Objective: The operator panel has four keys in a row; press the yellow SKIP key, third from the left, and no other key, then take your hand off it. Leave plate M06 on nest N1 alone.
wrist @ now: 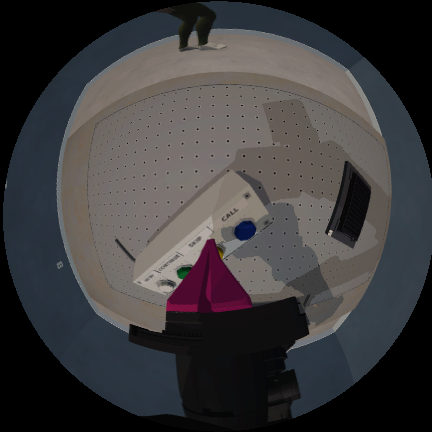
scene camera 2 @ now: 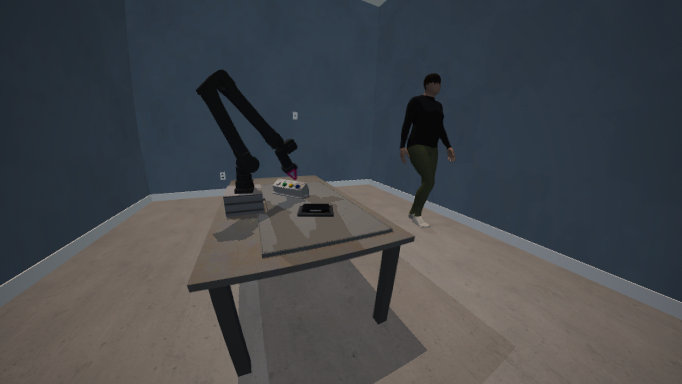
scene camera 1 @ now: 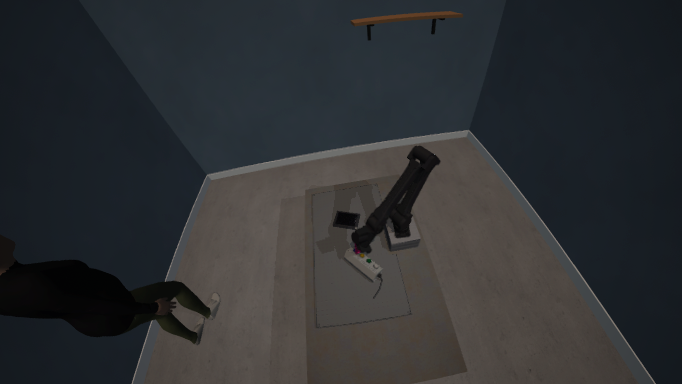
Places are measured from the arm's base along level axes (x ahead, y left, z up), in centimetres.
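Pixels of known places: gripper, fingertip midpoint: [wrist: 211, 242] [scene camera 2: 295, 179] [scene camera 1: 356, 253]; arm's base, link origin: [scene camera 2: 244, 189] [scene camera 1: 401, 228].
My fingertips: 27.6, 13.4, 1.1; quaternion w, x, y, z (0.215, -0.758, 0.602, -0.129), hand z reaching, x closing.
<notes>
Ahead of a thing's pixels: the offset from my fingertips to its top centre, as dx, dy, dz. Level surfaces: height alone.
The operator panel {-3.1, +3.5, -1.5} [scene camera 1: 361, 265] [scene camera 2: 291, 190] [wrist: 187, 225] is a pale sloped box with a row of keys: white {-10.0, +7.2, -2.5} [wrist: 166, 285], green CONTINUE {-6.7, +3.5, -2.5} [scene camera 1: 369, 261] [scene camera 2: 284, 184] [wrist: 184, 272], yellow SKIP {-3.2, -0.1, -2.5} [scene camera 1: 362, 255] [scene camera 2: 291, 185] [wrist: 220, 253] and blue CALL {+0.4, -3.6, -2.5} [scene camera 2: 297, 186] [wrist: 245, 230]. My gripper [scene camera 2: 295, 178] [wrist: 211, 242] has magenta fingers and is shut and empty. In the wrist view its tip overlaps the edge of the yellow key and hides part of it. In scene camera 2 the tip shows a little above the panel. Contact cannot be told. A black plate-like unit {+5.4, -28.8, -7.3} [scene camera 1: 346, 220] [scene camera 2: 315, 210] [wrist: 350, 205] lies apart from the panel; its labels are unreadable.
The panel and the black unit are on a perforated grey board {dz -9.9} [scene camera 1: 340, 305] [scene camera 2: 280, 247] [wrist: 165, 135] on the table {dz -11.2} [scene camera 2: 225, 270]. The arm stands on a grey block [scene camera 1: 404, 244] [scene camera 2: 244, 205]. A cable [scene camera 1: 380, 289] [wrist: 125, 250] runs from the panel. A person [scene camera 1: 90, 300] [scene camera 2: 425, 125] [wrist: 196, 25] is beyond the table.
</notes>
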